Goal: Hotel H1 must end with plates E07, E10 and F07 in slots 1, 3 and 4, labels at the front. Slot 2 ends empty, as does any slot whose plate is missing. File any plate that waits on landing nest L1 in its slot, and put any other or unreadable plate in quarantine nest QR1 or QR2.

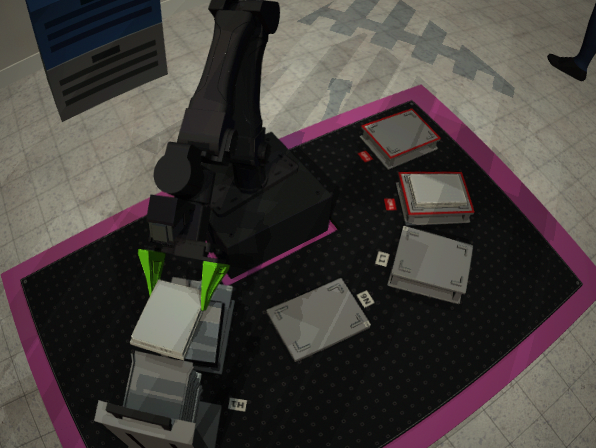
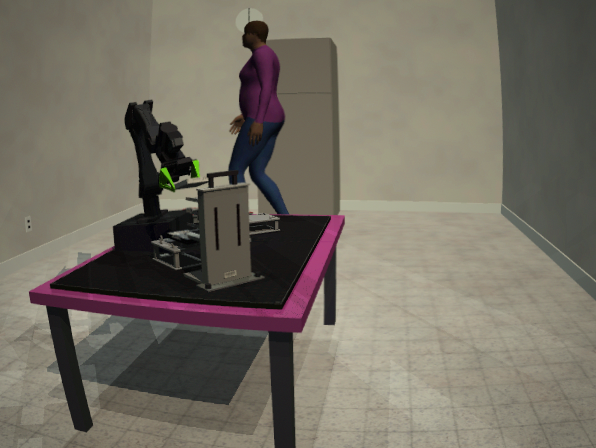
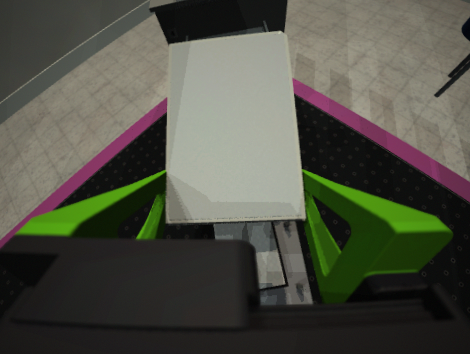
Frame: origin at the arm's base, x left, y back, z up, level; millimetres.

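Where they show: gripper, between the fingertips: [image 1: 177, 304] [image 2: 187, 187] [image 3: 234, 177]; arm's base, origin of its link: [image 1: 250, 184] [image 2: 153, 217].
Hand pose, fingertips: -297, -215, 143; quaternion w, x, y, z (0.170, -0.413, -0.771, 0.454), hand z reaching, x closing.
Things, the pixels of their top centre, and the offset from my fingertips, as dx, dy, dz. "pt": a spot on its surface instead.
- Landing nest L1, centre of its top: [image 1: 435, 257] [image 2: 253, 216] +492, -134, -180
- red-rimmed quarantine nest, a spot on its surface: [image 1: 468, 212] pt +656, -102, -197
- red-rimmed nest, centre of its top: [image 1: 402, 130] +711, +166, -190
- flat grey nest tagged N6, centre of its top: [image 1: 319, 316] +240, -70, -218
- dark-edged glossy panel, centre of its top: [image 3: 244, 239] [image 1: 196, 329] [image 2: 187, 233] +26, +16, -145
- dark top handle, a spot on its surface: [image 1: 139, 416] [image 2: 224, 171] pt -155, -140, +57
My gripper [image 1: 177, 301] [image 2: 186, 183] [image 3: 234, 177] has its green fingers against both long sides of a white plate [image 1: 167, 320] [image 3: 232, 125], held raised and slightly tilted near hotel H1 [image 1: 180, 431] [image 2: 225, 225] [image 3: 220, 21]. No readable label shows on this plate. The hotel's slot contents cannot be made out. Landing nest L1 [image 1: 432, 265] is empty. One red-rimmed quarantine nest [image 1: 468, 212] bears a white plate [image 1: 437, 188]; the other red-rimmed nest [image 1: 402, 132] is empty. Their red tags are too small to read surely.
A flat grey nest tagged N6 [image 1: 317, 320] is empty. A raised grey stand [image 1: 226, 320] [image 2: 167, 246] with a dark-edged glossy panel [image 1: 207, 340] [image 3: 270, 265] is partly under the held plate. The hotel has a dark top handle [image 1: 139, 416] [image 2: 222, 174]. A person [image 2: 262, 90] stands behind the table.
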